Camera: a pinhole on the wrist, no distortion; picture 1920 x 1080 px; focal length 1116.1 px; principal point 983.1 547.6 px. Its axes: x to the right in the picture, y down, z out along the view. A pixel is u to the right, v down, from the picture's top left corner.
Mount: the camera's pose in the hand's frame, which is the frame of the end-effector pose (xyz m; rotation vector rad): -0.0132 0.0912 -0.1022 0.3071 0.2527 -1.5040
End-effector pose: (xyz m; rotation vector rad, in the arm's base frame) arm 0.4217 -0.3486 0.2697 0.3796 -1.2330 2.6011
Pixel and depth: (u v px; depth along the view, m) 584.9 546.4 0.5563
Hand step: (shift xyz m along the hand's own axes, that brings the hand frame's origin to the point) -0.0386 0.0809 0.4878
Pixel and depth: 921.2 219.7 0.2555
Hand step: -0.0954 0.0114 0.1386
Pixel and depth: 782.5 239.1 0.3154
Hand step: -0.1113 0.0296 0.2090
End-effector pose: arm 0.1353 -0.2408 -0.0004 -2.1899 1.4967 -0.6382
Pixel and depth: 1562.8 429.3 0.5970
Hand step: -0.0750 -0.4115 0.3450
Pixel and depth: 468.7 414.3 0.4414
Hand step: -0.0880 0.1239 0.3798
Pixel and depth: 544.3 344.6 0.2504
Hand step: -0.0703 0.0932 0.1646
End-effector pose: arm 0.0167 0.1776 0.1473 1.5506 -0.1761 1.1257
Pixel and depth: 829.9 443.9 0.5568
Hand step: -0.0832 -0.0355 0.4433
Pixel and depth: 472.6 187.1 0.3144
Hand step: -0.1303 0.1108 0.2380
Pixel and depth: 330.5 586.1 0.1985
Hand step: -0.0176 0.1301 0.1245
